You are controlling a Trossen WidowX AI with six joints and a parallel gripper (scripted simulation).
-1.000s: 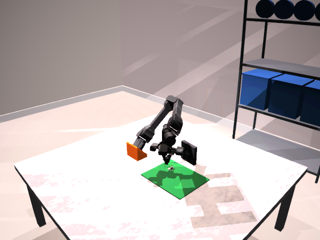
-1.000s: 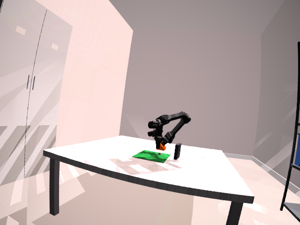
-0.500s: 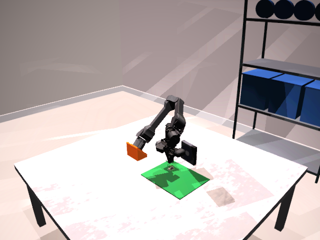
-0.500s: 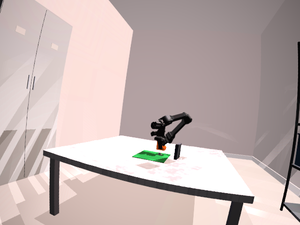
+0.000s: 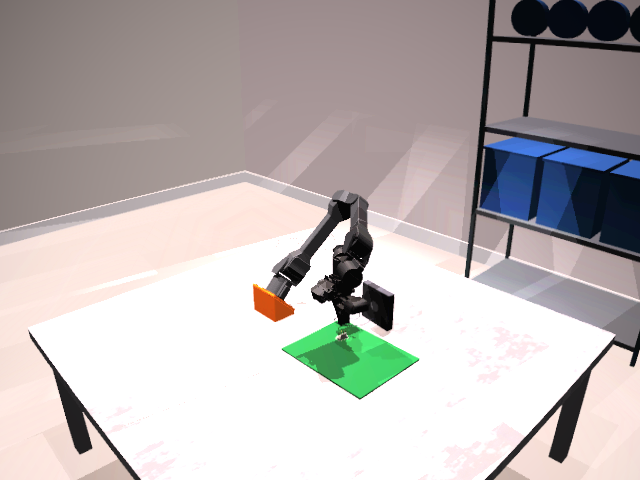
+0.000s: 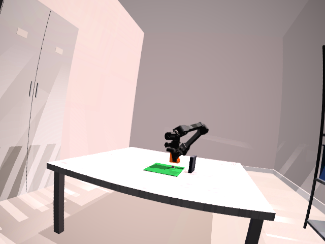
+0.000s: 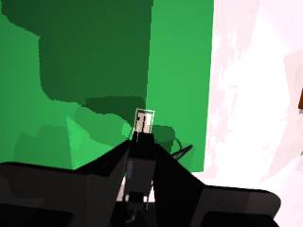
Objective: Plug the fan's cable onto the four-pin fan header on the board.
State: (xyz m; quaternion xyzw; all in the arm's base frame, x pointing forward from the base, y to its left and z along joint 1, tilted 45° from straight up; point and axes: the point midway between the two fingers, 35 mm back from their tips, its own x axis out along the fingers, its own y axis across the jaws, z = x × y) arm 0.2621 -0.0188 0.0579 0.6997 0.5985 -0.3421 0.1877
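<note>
Now: gripper tip 8 cm above the green board, 7 cm short of it and 4 cm to the left of it. Also, from my gripper tip: black fan (14 cm to the left, 1 cm ahead); black fan plug (1 cm to the left, 1 cm above).
</note>
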